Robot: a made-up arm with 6 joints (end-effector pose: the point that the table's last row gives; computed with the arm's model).
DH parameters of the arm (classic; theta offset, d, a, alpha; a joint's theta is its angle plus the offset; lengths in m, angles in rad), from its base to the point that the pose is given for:
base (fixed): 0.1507 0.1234 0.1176 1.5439
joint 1: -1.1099 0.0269 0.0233 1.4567
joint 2: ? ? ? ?
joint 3: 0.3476 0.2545 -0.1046 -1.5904
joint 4: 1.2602 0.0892 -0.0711 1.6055
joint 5: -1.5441 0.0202 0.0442 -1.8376
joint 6: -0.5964 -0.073 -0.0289 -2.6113
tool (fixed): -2.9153 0.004 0 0
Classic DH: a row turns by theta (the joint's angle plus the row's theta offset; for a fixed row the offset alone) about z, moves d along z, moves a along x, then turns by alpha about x.
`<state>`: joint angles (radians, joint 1 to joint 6).
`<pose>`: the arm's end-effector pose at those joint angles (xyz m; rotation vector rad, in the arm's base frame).
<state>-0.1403 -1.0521 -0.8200 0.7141 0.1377 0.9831</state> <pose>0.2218 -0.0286 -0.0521 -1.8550 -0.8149 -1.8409</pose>
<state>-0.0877 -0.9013 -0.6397 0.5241 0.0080 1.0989</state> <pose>0.2650 -0.0710 -0.0344 -1.8350 -0.6204 -2.2008</pose>
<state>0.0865 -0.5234 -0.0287 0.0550 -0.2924 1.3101</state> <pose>0.3376 -0.2191 0.0195 1.4421 -0.1681 2.4336</pose>
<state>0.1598 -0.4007 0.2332 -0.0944 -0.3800 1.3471</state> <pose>0.3449 -0.2724 0.0278 1.3150 -0.4769 2.3194</pose>
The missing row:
joint 2: -1.1301 0.312 -0.1512 -2.6386
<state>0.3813 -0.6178 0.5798 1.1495 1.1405 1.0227</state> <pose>0.2429 -0.1481 -0.0339 -1.5039 -1.0331 -1.3794</pose>
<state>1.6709 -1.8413 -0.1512 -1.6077 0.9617 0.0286</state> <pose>0.5046 0.1190 0.2281 -1.9895 1.0073 -0.1255</pose>
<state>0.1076 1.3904 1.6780 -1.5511 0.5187 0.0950</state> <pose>-0.0506 -0.3407 0.1473 -0.3008 2.9711 -0.4663</pose>
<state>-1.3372 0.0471 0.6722 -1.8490 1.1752 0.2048</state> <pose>-0.0086 -0.3925 0.1683 -0.0397 -1.6040 -0.5895</pose>
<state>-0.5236 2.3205 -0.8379 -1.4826 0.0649 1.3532</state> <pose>0.0543 0.3128 0.2069 -2.0414 0.4441 0.5976</pose>
